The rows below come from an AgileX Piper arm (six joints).
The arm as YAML. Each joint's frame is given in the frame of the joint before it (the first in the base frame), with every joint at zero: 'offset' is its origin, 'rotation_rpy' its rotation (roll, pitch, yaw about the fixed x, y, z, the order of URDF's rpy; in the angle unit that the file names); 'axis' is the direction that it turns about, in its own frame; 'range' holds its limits. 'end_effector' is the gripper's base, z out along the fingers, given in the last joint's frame.
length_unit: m
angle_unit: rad
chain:
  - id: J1
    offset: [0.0, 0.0, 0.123]
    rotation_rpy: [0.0, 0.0, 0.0]
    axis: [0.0, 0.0, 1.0]
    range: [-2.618, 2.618]
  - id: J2
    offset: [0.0, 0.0, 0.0]
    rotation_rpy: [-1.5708, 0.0, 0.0]
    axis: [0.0, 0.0, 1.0]
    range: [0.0, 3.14]
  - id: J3
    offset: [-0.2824, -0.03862, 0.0]
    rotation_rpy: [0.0, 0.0, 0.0]
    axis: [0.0, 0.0, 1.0]
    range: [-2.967, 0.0]
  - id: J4
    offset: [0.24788, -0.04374, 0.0]
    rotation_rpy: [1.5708, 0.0, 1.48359]
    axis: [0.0, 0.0, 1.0]
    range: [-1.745, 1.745]
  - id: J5
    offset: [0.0, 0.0, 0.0]
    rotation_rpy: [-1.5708, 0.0, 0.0]
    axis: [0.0, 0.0, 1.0]
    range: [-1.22, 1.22]
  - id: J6
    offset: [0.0, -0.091, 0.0]
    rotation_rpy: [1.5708, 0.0, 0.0]
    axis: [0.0, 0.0, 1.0]
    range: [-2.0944, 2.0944]
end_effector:
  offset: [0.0, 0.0, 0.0]
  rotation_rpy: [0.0, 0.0, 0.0]
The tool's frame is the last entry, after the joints.
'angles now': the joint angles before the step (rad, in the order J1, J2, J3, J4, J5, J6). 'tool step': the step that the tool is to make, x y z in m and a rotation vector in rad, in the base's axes. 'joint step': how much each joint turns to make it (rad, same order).
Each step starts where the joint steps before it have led.
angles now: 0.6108 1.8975 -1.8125 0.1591 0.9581 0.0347
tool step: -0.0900 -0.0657 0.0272 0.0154 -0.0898 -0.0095
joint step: 0.0042 -0.4300 0.4570 -0.0380 -0.1103 -0.0016
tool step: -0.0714 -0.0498 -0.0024 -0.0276 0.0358 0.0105
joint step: 0.0003 -0.2941 0.2553 -0.0019 0.0845 -0.0001
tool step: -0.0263 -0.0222 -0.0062 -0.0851 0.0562 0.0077
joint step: -0.0039 -0.0969 0.0672 -0.0369 0.1252 -0.0001
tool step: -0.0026 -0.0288 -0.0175 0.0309 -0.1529 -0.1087
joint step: -0.0968 -0.1152 0.1624 -0.0562 -0.1932 0.0006
